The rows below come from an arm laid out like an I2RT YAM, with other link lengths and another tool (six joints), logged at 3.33 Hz.
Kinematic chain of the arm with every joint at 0, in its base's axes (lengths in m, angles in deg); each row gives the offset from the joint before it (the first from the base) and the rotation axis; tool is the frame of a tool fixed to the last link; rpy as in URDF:
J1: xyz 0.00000 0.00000 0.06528 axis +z
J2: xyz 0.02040 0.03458 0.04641 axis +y
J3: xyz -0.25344 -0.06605 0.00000 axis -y
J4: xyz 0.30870 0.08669 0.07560 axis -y
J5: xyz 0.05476 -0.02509 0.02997 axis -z
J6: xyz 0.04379 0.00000 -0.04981 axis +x
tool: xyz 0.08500 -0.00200 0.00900 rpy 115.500 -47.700 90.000
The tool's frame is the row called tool.
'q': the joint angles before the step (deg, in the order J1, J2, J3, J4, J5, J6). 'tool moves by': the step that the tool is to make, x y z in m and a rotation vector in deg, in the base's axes. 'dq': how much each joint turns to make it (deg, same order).
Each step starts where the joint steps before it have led.
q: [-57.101 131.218 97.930 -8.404 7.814 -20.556]
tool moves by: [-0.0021 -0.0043 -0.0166 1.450 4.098 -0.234]
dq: [0.005 3.211 3.136 -3.096 1.993 -1.788]
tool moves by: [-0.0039 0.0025 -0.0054 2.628 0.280 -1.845]
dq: [-0.072 0.580 0.935 -3.085 0.367 2.137]
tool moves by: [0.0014 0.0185 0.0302 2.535 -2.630 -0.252]
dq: [0.682 -5.357 -2.139 -4.399 -2.052 3.128]
